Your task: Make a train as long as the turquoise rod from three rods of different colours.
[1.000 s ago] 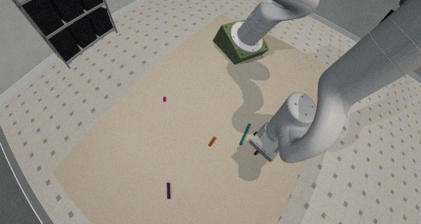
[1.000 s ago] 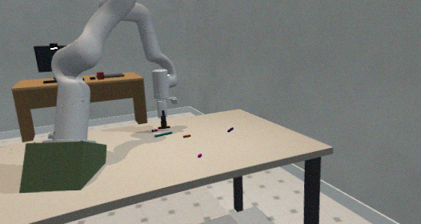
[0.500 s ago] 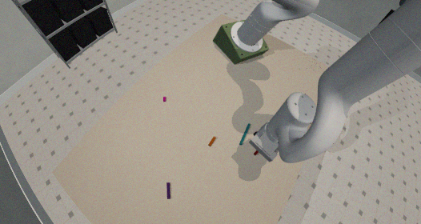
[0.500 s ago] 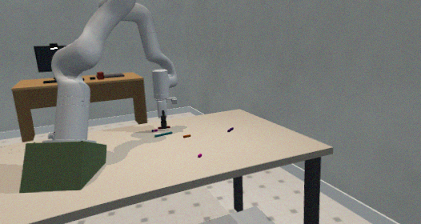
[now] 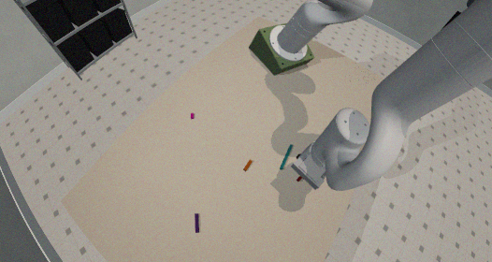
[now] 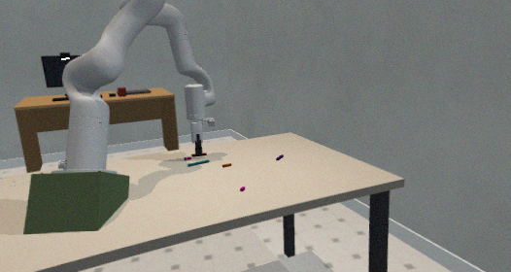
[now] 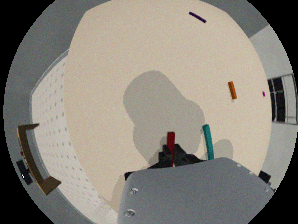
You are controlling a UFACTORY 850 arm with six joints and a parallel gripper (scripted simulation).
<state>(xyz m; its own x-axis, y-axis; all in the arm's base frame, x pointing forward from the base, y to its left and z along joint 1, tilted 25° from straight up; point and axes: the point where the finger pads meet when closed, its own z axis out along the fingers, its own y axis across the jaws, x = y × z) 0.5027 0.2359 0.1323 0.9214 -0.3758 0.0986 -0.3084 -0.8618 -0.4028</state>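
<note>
Right now the red rod is 2 cm below my hand. From my hand the other things lie so: turquoise rod 8 cm to the right, 3 cm below, 3 cm behind; then orange rod 18 cm to the right, 6 cm ahead, 3 cm below; then blue rod 6 cm behind, 3 cm below, 2 cm to the left.
</note>
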